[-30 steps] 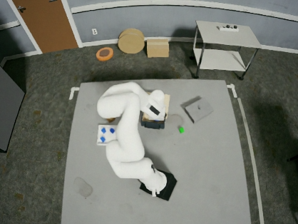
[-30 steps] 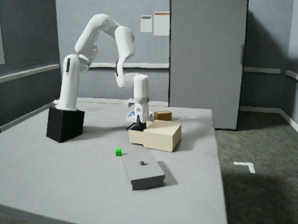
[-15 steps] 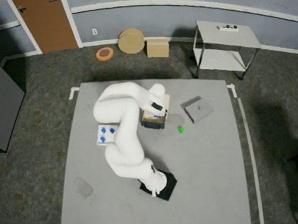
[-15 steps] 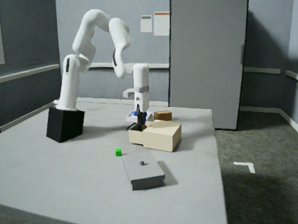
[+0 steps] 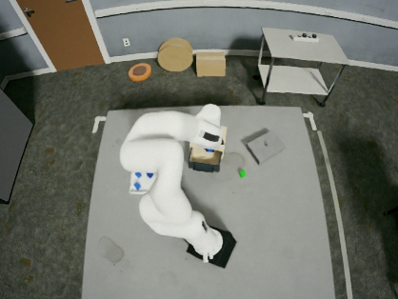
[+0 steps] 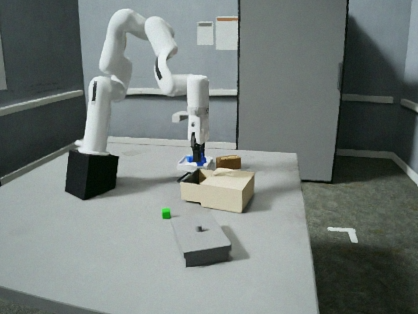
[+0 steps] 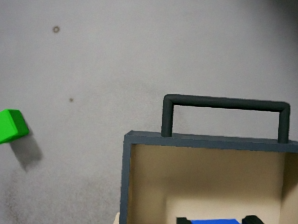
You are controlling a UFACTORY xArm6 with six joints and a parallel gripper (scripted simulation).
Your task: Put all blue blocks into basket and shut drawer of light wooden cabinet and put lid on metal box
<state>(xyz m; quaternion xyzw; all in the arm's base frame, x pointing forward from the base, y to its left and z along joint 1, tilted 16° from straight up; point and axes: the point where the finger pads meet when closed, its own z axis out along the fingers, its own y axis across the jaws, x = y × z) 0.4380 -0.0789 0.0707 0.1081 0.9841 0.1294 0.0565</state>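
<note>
The white basket is 36 cm to the left of my hand, 16 cm below it and 7 cm behind it. Also, from my hand: light wooden cabinet 13 cm below, 6 cm ahead, 1 cm to the left; then dark-rimmed drawer 13 cm below, 2 cm to the left, 1 cm ahead; then green block 16 cm to the right, 16 cm below, 9 cm behind.
</note>
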